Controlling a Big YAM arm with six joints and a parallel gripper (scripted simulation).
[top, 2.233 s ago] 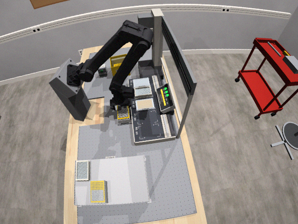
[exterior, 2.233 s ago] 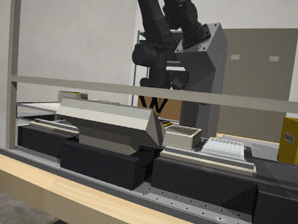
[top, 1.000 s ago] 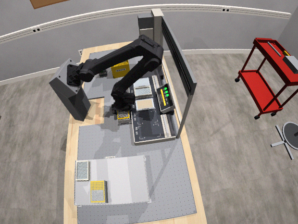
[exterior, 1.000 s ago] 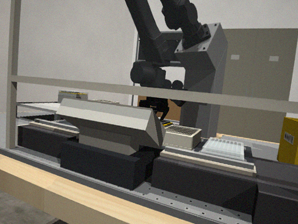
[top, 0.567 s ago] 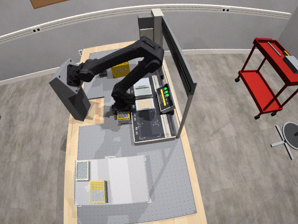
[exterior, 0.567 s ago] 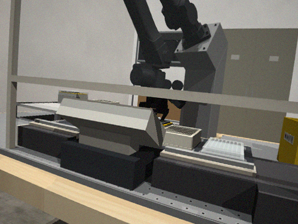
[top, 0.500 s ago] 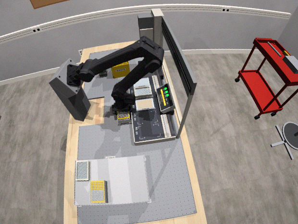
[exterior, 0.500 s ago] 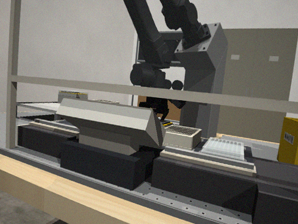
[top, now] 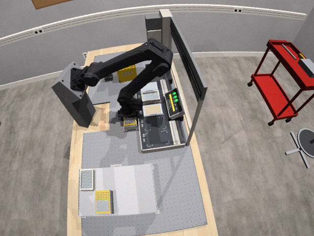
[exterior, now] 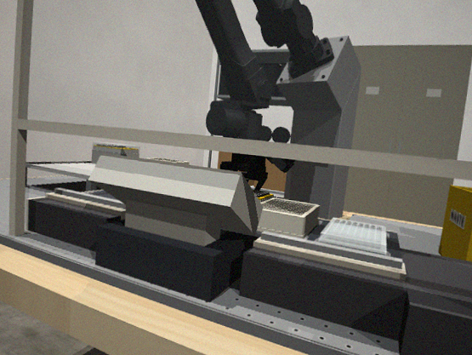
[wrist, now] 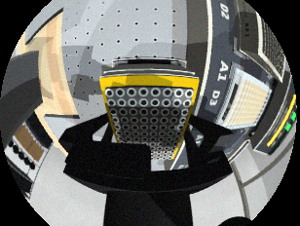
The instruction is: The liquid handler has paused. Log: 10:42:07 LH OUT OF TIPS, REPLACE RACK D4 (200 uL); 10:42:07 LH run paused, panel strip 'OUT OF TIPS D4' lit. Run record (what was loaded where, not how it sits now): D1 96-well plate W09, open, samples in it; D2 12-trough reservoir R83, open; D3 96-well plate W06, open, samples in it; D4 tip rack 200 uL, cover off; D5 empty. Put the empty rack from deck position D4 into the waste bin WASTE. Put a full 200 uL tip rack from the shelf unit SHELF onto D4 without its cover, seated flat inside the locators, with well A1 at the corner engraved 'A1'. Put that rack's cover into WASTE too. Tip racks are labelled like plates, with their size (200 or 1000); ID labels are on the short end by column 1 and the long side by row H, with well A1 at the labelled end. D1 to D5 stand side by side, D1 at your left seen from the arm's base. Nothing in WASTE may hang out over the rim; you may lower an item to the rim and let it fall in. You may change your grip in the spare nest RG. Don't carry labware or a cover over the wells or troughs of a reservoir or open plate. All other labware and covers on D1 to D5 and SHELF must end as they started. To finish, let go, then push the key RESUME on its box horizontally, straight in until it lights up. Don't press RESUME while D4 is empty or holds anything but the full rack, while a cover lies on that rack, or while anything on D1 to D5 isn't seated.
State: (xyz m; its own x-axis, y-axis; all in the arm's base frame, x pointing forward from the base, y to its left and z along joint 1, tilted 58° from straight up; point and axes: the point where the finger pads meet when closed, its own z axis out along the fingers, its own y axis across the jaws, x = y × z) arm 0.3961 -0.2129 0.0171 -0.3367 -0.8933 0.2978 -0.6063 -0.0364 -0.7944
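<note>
Right now my hand is 40 mm above the black spare nest. Also, from my hand: reservoir (210 mm ahead, 50 mm to the left, 20 mm above); tan plate (160 mm ahead, 40 mm to the right, 20 mm above); clear plate (260 mm ahead, 140 mm to the left, 20 mm above).
</note>
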